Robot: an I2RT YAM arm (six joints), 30 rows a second.
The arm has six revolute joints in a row. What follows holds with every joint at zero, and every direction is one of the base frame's.
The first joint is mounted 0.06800 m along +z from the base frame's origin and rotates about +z.
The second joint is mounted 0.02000 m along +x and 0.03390 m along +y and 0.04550 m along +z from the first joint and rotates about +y.
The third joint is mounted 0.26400 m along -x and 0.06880 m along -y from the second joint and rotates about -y.
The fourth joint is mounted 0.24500 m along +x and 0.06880 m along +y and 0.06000 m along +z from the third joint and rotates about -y.
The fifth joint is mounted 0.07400 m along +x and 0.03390 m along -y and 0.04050 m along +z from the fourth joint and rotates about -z.
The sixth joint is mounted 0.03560 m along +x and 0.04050 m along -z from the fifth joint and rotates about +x.
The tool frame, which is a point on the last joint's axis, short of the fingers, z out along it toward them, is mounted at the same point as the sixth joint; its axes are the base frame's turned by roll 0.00, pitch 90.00 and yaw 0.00 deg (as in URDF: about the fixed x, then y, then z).
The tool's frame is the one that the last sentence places.
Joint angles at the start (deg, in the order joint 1, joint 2, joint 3, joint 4, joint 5, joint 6):
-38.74 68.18 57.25 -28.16 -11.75 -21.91
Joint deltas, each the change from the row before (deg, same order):
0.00 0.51 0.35 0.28 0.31 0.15
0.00 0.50 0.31 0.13 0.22 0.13
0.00 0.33 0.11 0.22 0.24 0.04
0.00 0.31 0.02 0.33 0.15 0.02
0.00 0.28 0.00 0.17 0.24 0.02
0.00 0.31 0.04 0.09 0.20 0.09
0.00 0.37 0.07 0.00 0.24 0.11
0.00 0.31 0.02 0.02 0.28 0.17
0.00 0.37 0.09 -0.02 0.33 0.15
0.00 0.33 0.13 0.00 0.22 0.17
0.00 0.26 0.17 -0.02 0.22 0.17
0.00 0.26 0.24 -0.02 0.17 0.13
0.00 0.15 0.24 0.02 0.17 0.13
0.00 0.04 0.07 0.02 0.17 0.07
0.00 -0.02 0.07 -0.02 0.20 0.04
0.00 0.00 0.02 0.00 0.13 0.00
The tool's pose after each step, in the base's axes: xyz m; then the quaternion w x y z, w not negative. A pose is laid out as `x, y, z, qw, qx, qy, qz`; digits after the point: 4 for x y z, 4 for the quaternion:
0.2078, -0.1576, 0.3027, 0.4156, 0.0901, 0.8945, -0.1382
0.2093, -0.1591, 0.3026, 0.4145, 0.0920, 0.8946, -0.1390
0.2104, -0.1601, 0.3022, 0.4137, 0.0933, 0.8947, -0.1405
0.2115, -0.1611, 0.3014, 0.4134, 0.0939, 0.8945, -0.1417
0.2123, -0.1619, 0.3005, 0.4119, 0.0952, 0.8949, -0.1428
0.2131, -0.1628, 0.2995, 0.4101, 0.0969, 0.8955, -0.1431
0.2140, -0.1637, 0.2983, 0.4073, 0.0990, 0.8965, -0.1431
0.2148, -0.1645, 0.2970, 0.4047, 0.1017, 0.8974, -0.1434
0.2156, -0.1654, 0.2959, 0.4017, 0.1045, 0.8983, -0.1439
0.2165, -0.1663, 0.2952, 0.3998, 0.1069, 0.8989, -0.1440
0.2172, -0.1671, 0.2950, 0.3984, 0.1092, 0.8991, -0.1445
0.2180, -0.1678, 0.2952, 0.3977, 0.1109, 0.8992, -0.1450
0.2186, -0.1684, 0.2959, 0.3980, 0.1124, 0.8987, -0.1462
0.2187, -0.1686, 0.2962, 0.3978, 0.1135, 0.8984, -0.1474
0.2186, -0.1688, 0.2967, 0.3976, 0.1145, 0.8981, -0.1489
0.2186, -0.1688, 0.2968, 0.3973, 0.1149, 0.8981, -0.1499

